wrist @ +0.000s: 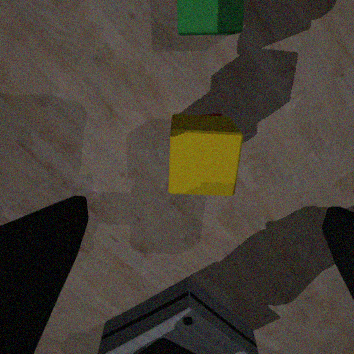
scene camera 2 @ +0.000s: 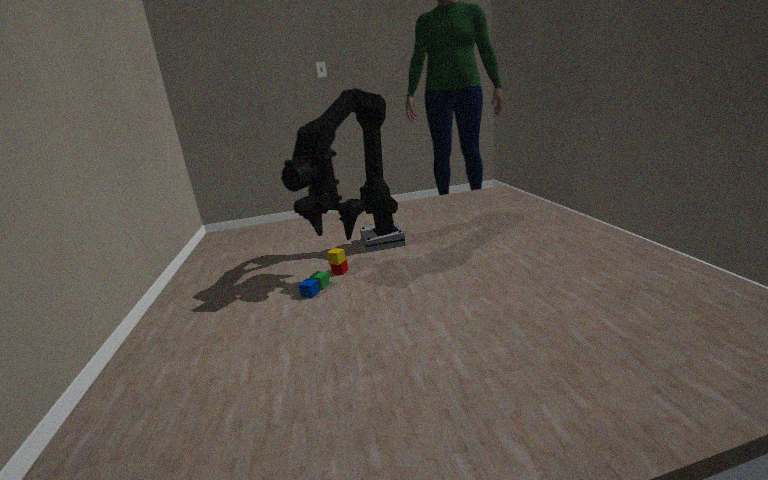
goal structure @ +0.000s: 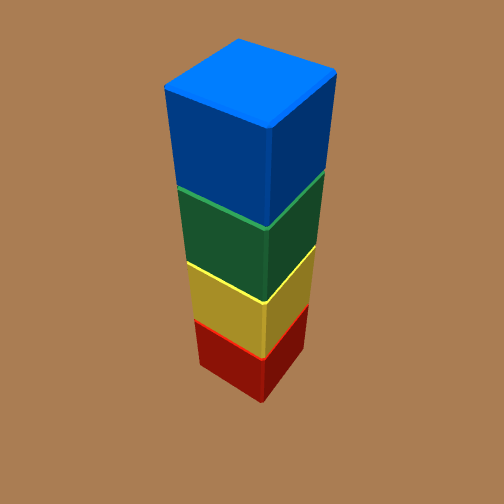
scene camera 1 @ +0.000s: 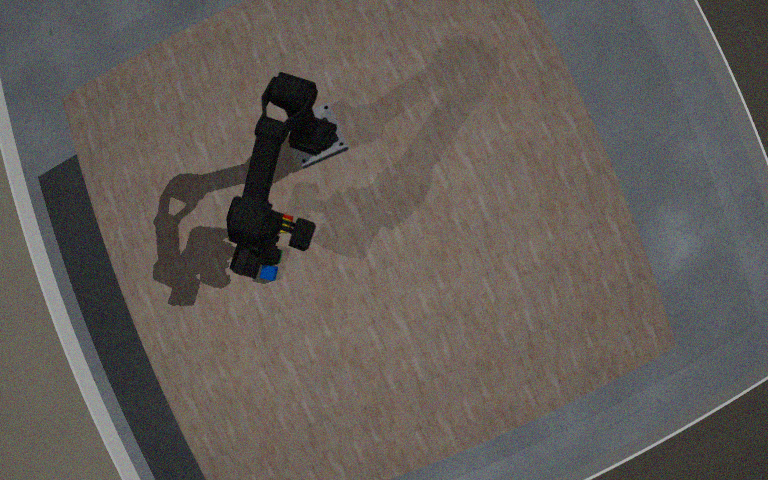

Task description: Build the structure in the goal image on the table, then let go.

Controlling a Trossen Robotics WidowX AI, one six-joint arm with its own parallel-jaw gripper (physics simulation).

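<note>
A yellow cube rests on top of a red cube, which stands on the table. In the wrist view the yellow cube hides nearly all of the red one. A green cube and a blue cube sit on the table apart from this stack. The blue cube is beside the green one; I cannot tell whether they touch. My gripper is open and empty, above the stack, its fingers wide apart. In scene camera 1 the arm partly covers the cubes.
The arm's base plate stands on the wood-patterned table behind the stack. Shadows of the arm cross the table. A person in a green top stands beyond the table's far edge.
</note>
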